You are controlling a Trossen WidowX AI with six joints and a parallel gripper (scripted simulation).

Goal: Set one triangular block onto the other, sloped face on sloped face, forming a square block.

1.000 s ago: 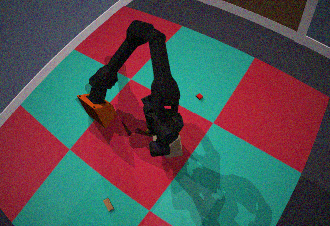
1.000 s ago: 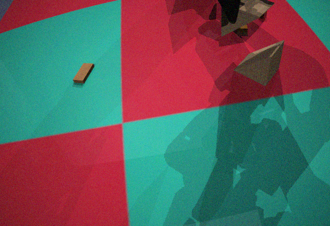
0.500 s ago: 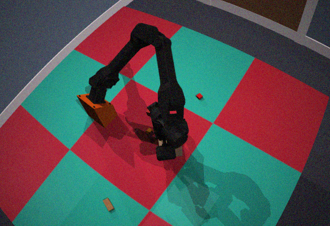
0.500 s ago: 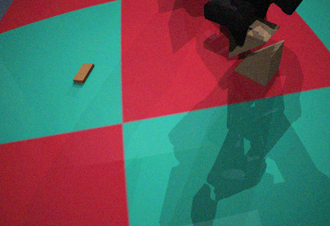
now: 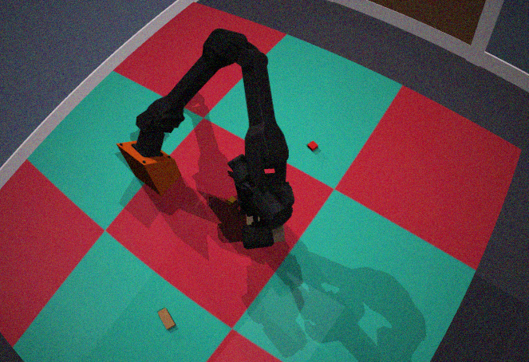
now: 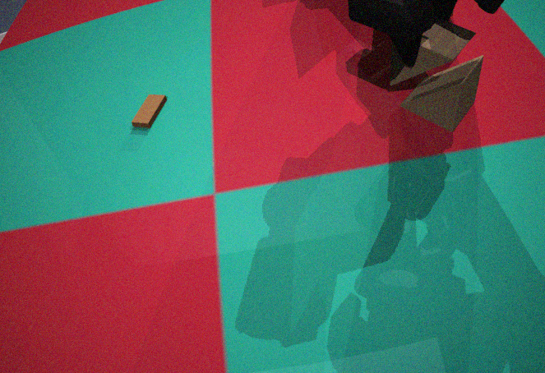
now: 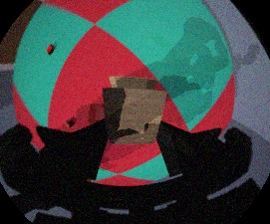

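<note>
My gripper tip is 110 mm past the yellowish piece, 10 mm to the right of it and 60 mm above it. Also, from my gripper tip: flat tan piece: 10 mm behind, 310 mm to the right, 60 mm below.
</note>
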